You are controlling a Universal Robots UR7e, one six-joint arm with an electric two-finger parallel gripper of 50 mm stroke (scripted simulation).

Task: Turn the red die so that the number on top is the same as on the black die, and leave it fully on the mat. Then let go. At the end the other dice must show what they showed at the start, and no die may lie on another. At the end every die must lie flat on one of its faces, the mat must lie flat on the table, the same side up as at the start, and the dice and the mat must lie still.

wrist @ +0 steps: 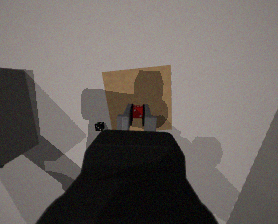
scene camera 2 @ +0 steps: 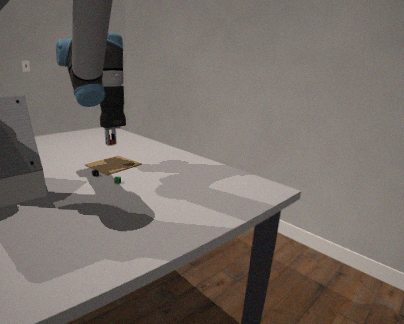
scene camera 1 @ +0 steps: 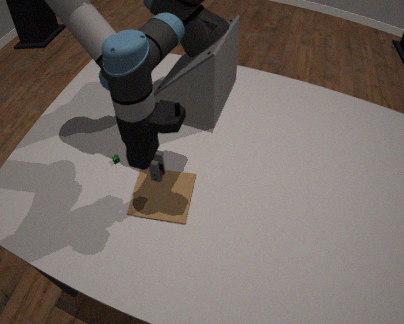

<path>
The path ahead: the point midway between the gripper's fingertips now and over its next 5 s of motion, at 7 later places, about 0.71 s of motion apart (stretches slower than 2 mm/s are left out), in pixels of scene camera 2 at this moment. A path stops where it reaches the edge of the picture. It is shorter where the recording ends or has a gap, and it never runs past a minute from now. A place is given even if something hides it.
My gripper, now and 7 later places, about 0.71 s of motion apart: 111, 144; 112, 161; 112, 163; 112, 156; 111, 138; 111, 141; 111, 144; 111, 152
</path>
